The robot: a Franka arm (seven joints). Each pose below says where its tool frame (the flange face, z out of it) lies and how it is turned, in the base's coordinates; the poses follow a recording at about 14 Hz.
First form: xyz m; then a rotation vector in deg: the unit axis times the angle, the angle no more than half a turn.
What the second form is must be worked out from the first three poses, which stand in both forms.
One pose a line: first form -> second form
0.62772, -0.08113, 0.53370, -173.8, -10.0, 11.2 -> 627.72, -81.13, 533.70, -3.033, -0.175, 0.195
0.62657, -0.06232, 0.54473, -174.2, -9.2, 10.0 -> 626.57, -62.32, 544.73, -3.040, -0.161, 0.175
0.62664, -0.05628, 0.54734, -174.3, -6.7, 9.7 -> 626.64, -56.28, 547.34, -3.042, -0.117, 0.169
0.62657, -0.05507, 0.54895, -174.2, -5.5, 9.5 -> 626.57, -55.07, 548.95, -3.040, -0.096, 0.166
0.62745, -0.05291, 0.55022, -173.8, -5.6, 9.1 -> 627.45, -52.91, 550.22, -3.033, -0.098, 0.159
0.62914, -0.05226, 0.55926, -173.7, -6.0, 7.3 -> 629.14, -52.26, 559.26, -3.032, -0.105, 0.127
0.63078, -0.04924, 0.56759, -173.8, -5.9, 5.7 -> 630.78, -49.24, 567.59, -3.033, -0.103, 0.099
